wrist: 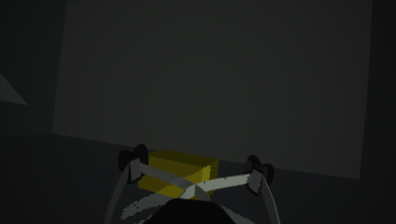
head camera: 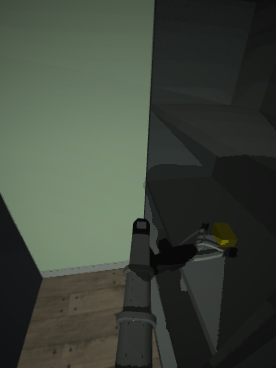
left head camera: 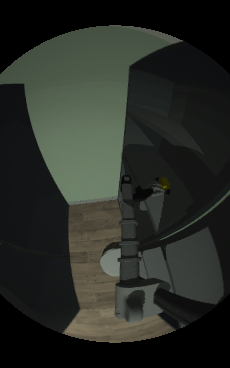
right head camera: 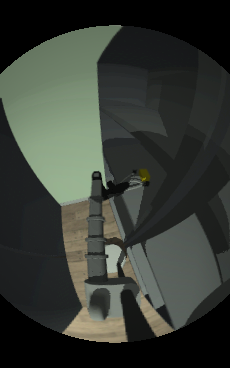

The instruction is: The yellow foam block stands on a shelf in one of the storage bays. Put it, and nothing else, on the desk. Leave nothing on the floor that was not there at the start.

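Pixels of known places: gripper, fingertip midpoint: (wrist: 196, 162) (head camera: 222, 236) (left head camera: 163, 184) (right head camera: 142, 175); robot's base, link origin: (left head camera: 115, 261) (right head camera: 109, 257).
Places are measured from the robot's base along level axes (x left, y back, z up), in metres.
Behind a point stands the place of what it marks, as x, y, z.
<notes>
The yellow foam block (head camera: 224, 234) @(-0.330, -0.577, 1.009) (left head camera: 164, 183) @(-0.325, -0.570, 1.009) (right head camera: 144, 175) @(-0.333, -0.567, 1.008) (wrist: 182, 165) @(-0.312, -0.578, 1.005) sits on a dark shelf (head camera: 185, 200) @(-0.231, -0.852, 0.964) (wrist: 75, 175) @(-0.281, -0.735, 0.963) inside a storage bay. My gripper (head camera: 218, 239) @(-0.314, -0.561, 1.012) (left head camera: 163, 185) @(-0.314, -0.561, 1.012) (right head camera: 140, 178) @(-0.314, -0.561, 1.012) (wrist: 196, 162) @(-0.314, -0.561, 1.012) is open, with its fingertips spread at the near side of the block. In the wrist view the block shows between the fingertips, closer to the left one, with a wider gap towards the right one. The finger strips and the gripper's body hide its lower part. I cannot tell whether a finger touches it. The desk cannot be made out.
The bay's back panel (wrist: 210, 80) @(-0.568, -0.667, 1.157) rises behind the block. Another shelf board (head camera: 215, 125) @(-0.190, -0.585, 1.421) shows higher up. A green wall (head camera: 75, 150) @(0.403, -1.006, 1.166) and a dark panel (head camera: 12, 280) @(0.826, -0.629, 0.405) stand left of the arm (head camera: 137, 295) @(0.000, -0.283, 1.115). A round pale object (left head camera: 111, 262) @(0.057, 0.008, 0.187) shows low beside the arm, over the wooden floor (head camera: 70, 320) @(0.507, -0.584, -0.027).
</notes>
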